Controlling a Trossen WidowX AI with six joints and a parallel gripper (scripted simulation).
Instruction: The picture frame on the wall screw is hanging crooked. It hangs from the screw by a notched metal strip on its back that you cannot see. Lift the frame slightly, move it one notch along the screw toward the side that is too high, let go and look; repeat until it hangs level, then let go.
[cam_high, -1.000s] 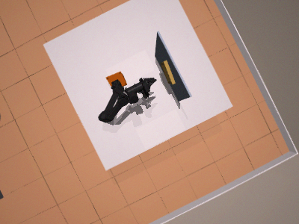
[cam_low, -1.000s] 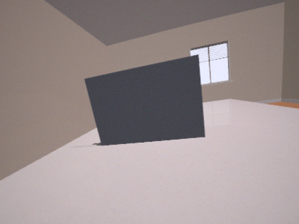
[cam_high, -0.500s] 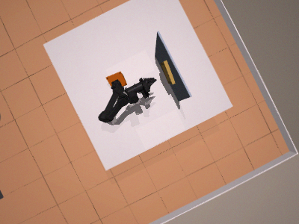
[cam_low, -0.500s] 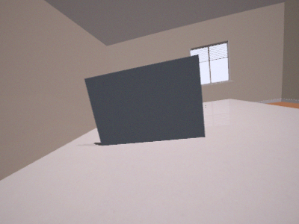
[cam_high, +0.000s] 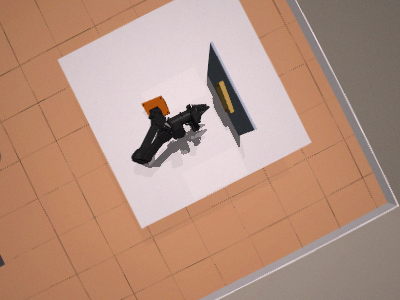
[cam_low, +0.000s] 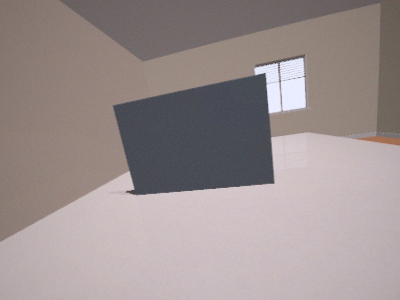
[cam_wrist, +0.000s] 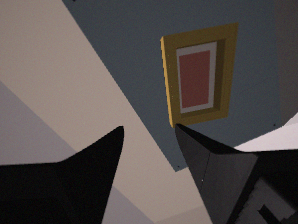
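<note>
Right now my gripper tip is 13 cm short of the picture frame, 3 cm to the right of it and 10 cm above it. The rest, counted from my gripper tip: wall panel: 14 cm ahead, 3 cm to the left, 12 cm below.
</note>
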